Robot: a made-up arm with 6 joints.
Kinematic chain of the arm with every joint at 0, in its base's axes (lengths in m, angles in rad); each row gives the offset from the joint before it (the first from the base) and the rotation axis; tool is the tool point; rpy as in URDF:
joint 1: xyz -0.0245 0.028 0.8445 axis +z
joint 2: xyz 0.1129 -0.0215 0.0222 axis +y
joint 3: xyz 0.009 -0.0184 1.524 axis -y
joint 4: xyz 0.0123 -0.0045 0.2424 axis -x
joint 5: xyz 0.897 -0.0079 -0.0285 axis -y
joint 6: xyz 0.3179 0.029 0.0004 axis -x
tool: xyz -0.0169 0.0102 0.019 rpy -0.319 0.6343 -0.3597
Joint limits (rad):
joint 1: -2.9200..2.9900
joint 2: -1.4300..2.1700
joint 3: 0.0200..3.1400
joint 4: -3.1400..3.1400
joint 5: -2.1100..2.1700
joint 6: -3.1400..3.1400
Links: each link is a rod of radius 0.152 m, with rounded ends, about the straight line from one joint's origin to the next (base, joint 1, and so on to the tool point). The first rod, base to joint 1, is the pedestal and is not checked.
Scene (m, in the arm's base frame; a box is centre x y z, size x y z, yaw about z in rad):
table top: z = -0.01
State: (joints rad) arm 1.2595 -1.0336 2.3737 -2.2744 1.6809 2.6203
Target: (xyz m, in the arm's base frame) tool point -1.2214 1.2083 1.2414
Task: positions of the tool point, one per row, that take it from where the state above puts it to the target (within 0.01 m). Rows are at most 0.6 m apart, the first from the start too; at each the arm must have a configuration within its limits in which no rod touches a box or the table.
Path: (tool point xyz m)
1: -0.9039 -1.7829 1.3214
2: -1.3287 -1.4497 1.3050
3: -1.6396 -1.0227 1.2903
4: -1.8181 -0.5381 1.2771
5: -1.8566 -0.0356 1.2656
6: -1.7589 0.4458 1.2556
7: -1.5393 0.8702 1.2476
8: -1.2215 1.2082 1.2414

